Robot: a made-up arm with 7 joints.
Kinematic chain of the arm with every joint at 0, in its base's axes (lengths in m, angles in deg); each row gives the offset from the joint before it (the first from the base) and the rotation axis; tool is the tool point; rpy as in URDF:
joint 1: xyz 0 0 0.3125 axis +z
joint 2: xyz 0 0 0 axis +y
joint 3: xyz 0 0 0.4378 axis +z
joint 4: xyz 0.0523 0 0 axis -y
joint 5: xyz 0.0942 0 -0.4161 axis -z
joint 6: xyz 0 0 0 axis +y
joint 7: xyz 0.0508 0 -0.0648 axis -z
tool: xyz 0 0 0 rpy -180 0 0
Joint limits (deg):
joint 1: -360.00..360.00
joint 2: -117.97..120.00
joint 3: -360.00..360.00
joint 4: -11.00..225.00
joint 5: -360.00..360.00
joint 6: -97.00..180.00
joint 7: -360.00..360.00
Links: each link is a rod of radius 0.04 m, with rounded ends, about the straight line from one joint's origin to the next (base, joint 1, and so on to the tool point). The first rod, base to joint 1, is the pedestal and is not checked.
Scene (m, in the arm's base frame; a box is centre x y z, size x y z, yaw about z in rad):
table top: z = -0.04
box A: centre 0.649 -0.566 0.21 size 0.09 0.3 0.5 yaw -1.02
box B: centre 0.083 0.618 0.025 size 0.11 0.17 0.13 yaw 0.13
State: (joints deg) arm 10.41 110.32 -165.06 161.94 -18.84 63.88 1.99
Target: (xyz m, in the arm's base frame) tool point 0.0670 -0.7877 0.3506
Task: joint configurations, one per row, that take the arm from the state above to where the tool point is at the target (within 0.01 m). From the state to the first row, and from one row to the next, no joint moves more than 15 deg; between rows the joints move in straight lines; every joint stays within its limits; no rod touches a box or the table.
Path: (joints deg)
1: -1.99 96.82 -164.99 157.78 -12.99 70.53 -11.02
2: -14.38 83.31 -164.92 153.61 -7.14 77.17 -24.03
3: -26.78 69.81 -164.84 149.45 -1.30 83.82 -37.04
4: -39.18 56.30 -164.77 145.28 4.55 90.47 -50.06
5: -43.53 71.13 -156.12 135.30 -0.07 86.68 -37.04
6: -47.88 85.96 -147.47 125.32 -4.69 82.89 -24.03
7: -52.23 100.79 -138.82 115.34 -9.31 79.10 -11.02
8: -56.58 115.63 -130.17 105.36 -13.93 75.31 1.99

